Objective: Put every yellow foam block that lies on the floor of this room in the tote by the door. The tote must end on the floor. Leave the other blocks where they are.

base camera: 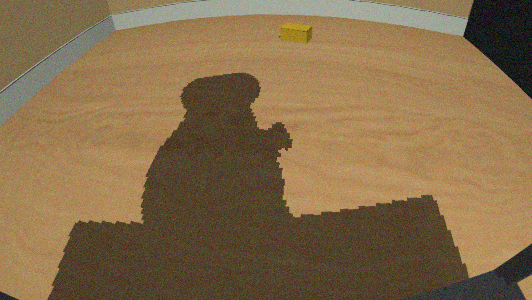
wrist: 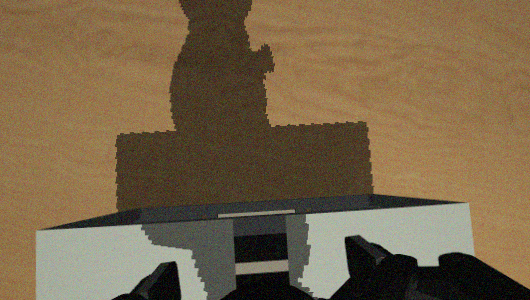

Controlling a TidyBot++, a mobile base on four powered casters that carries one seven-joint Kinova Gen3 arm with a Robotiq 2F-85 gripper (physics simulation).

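Frame: origin at the arm's base, x down, y back, z left, level; metres.
Seen in the pictures: gripper, fingertip midpoint: [wrist: 263, 267].
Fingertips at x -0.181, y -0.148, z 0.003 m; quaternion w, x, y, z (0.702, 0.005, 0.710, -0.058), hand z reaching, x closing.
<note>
A point is followed by its place in that frame.
A yellow foam block [base camera: 295, 33] {x 0.366, y -0.942, z -0.147 m} lies on the floor in the base camera view, near the top and a little right of the middle, close to the far wall. It does not show in the wrist view. My gripper [wrist: 263, 267] {x -0.181, y -0.148, z 0.003 m} is open, with its two dark fingertips wide apart over the robot's own pale base top and nothing between them. It is far from the yellow block. The tote does not show in either view.
A pale baseboard [base camera: 280, 7] {x 0.363, y -1.283, z -0.141 m} runs along the far wall and the left wall. A tall black surface [base camera: 505, 40] {x 0.296, y -0.828, z -0.932 m} stands at the right. The shadow of the robot [base camera: 215, 175] [wrist: 220, 100] falls on the wood floor [base camera: 380, 110] {x 0.397, y -0.555, z -0.273 m} [wrist: 425, 75] {x 0.397, y -0.436, z -0.452 m} ahead.
</note>
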